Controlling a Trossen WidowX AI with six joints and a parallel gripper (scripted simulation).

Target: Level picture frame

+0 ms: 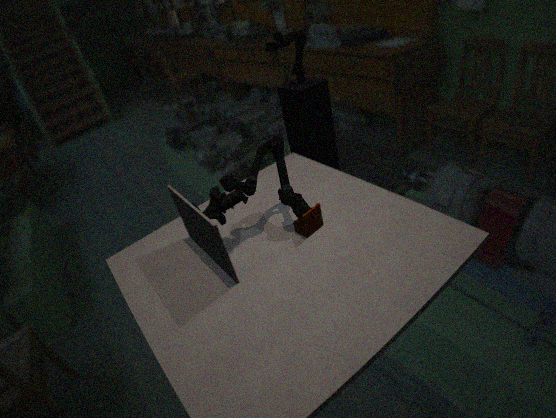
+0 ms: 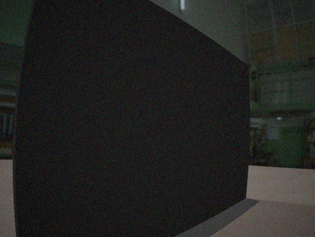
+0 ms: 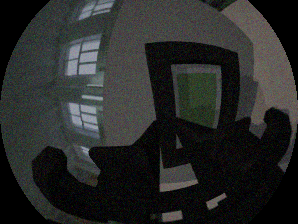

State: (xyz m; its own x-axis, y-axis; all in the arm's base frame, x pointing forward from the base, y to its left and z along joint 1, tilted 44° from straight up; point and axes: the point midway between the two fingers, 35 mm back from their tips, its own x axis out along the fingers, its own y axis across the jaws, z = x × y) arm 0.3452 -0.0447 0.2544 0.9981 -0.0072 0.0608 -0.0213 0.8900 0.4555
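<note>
Right now my gripper tip is 10 mm short of the picture frame, 20 mm to the left of it and 50 mm above it. From my gripper tip the other things lie so: wall panel: 20 mm ahead, 60 mm below.
</note>
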